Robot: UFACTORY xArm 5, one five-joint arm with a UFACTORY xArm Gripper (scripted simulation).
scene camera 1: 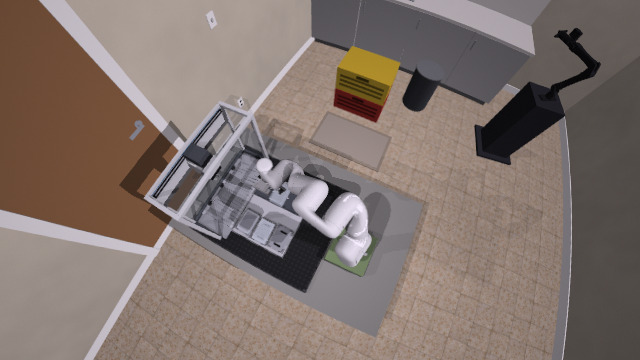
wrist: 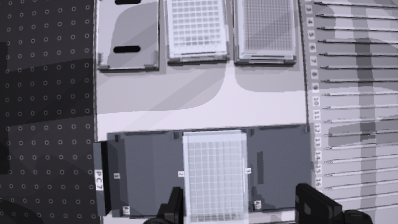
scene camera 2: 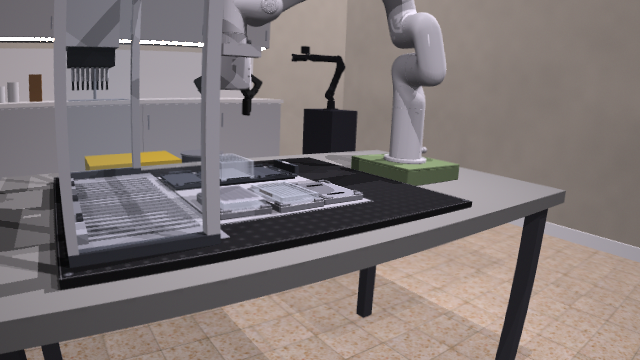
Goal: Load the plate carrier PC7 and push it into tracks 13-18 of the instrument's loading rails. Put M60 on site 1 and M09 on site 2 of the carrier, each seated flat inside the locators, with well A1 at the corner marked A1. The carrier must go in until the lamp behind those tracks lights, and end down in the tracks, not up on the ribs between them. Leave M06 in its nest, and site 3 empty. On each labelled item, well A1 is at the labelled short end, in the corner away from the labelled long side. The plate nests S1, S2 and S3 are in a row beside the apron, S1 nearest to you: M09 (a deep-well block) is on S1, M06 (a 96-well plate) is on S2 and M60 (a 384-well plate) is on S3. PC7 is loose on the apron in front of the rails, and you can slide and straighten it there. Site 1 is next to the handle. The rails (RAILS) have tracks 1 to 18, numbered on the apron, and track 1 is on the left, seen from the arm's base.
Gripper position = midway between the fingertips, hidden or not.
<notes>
I see my gripper [scene camera 2: 228, 115] and a deep-well block M09 [scene camera 2: 242, 167].
My gripper shows as well in the wrist view [wrist: 240, 204].
</notes>
